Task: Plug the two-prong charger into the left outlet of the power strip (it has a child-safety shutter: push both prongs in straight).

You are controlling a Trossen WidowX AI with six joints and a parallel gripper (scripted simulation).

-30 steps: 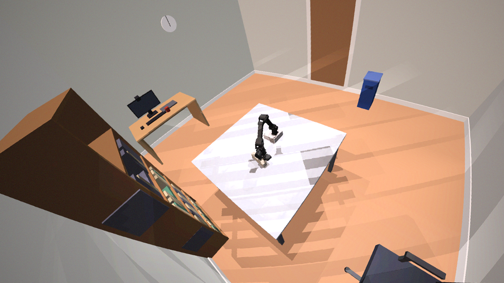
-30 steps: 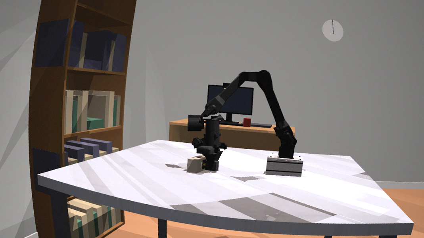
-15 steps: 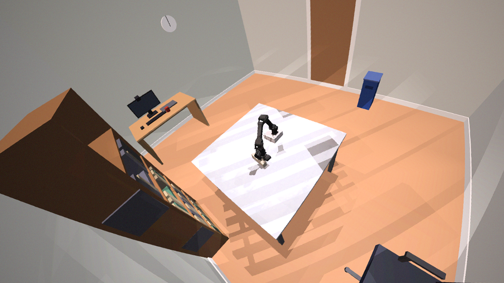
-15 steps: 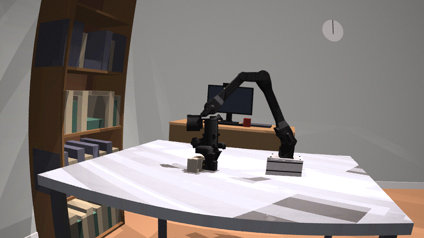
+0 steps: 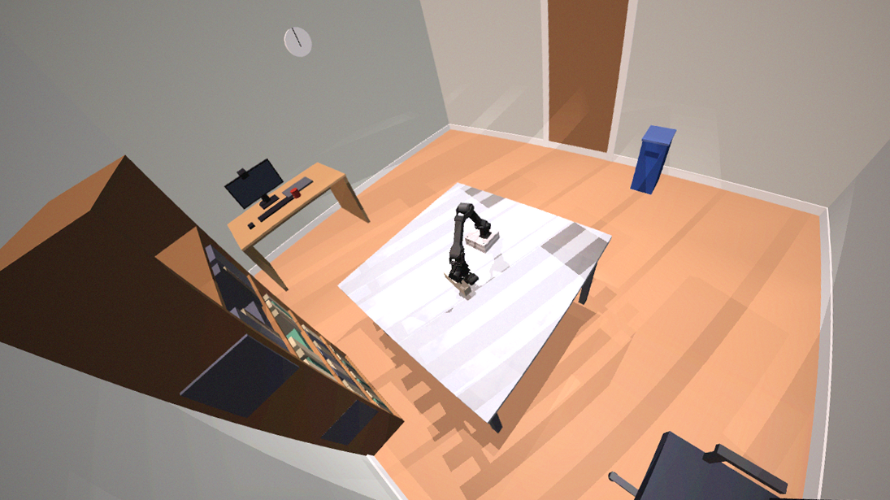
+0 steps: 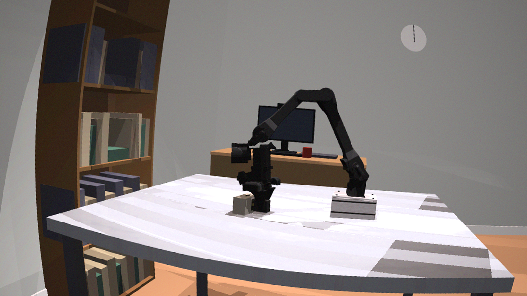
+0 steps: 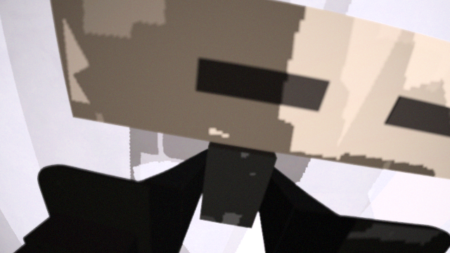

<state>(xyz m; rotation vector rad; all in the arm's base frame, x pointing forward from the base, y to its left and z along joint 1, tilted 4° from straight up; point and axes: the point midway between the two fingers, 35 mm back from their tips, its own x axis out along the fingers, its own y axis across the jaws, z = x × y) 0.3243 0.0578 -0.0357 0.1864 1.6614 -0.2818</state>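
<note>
Right now the two-prong charger is 2 cm ahead of my gripper tip and 1 cm above it.
</note>
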